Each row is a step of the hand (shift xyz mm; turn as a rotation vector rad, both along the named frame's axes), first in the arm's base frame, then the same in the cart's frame.
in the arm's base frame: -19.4 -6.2 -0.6 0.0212 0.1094 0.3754
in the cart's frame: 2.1 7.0 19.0 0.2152 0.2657 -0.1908
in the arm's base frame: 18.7 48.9 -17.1 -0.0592 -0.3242 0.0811
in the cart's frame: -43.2 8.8 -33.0 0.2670 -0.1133 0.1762
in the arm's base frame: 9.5 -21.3 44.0 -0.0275 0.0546 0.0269
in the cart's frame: 47.9 6.8 -11.9 -0.0171 0.0634 -0.0121
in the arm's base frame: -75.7 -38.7 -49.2 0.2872 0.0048 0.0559
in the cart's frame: -18.0 -7.8 96.3 0.0612 -0.1291 -0.2554
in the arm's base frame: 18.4 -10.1 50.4 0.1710 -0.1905 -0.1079
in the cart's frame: 46.1 12.1 -26.6 0.0547 -0.2720 -0.0145
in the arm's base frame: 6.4 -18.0 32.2 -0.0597 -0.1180 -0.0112
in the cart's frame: 36.6 3.9 -7.1 0.0634 -0.0426 0.1085
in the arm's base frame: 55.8 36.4 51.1 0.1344 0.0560 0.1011
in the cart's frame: 19.4 18.8 -79.5 0.0506 0.0140 -0.1693
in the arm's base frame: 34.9 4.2 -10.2 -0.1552 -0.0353 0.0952
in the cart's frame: -7.8 -23.2 -27.3 0.0832 0.1213 0.1129
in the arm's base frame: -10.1 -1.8 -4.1 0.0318 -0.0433 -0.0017
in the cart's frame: -2.7 2.4 10.4 0.0292 -0.0449 -0.0049
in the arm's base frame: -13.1 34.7 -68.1 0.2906 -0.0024 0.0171
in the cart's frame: -75.1 -10.5 16.3 0.0367 -0.1573 -0.2422
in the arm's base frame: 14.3 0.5 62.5 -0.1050 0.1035 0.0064
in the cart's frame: 48.1 27.6 -32.2 -0.0702 0.1251 0.0347
